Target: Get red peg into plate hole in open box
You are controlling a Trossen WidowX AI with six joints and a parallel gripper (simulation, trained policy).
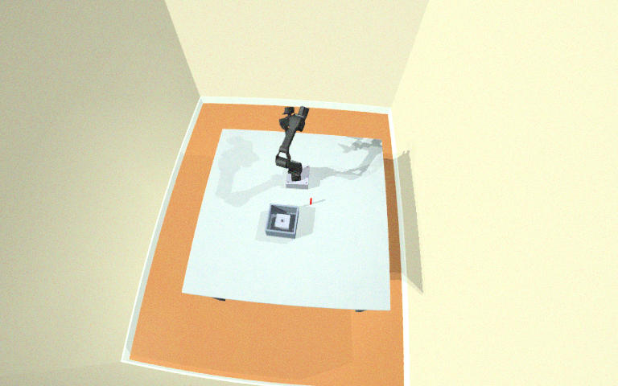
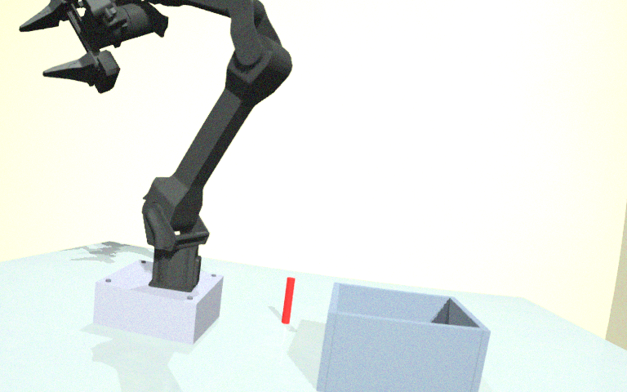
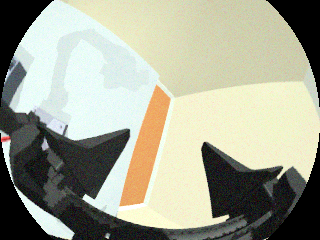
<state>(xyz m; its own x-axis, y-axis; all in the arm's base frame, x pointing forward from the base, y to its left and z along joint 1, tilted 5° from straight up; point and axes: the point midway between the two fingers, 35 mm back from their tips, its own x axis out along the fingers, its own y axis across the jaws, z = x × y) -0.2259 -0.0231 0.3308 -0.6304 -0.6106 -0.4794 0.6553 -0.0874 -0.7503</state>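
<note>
Now: the red peg 43 cm ahead of my gripper tip, 16 cm to the left of it and 34 cm below it. Also, from my gripper tip: grey box: 56 cm ahead, 4 cm to the right, 35 cm below; plate: 56 cm ahead, 4 cm to the right, 33 cm below.
</note>
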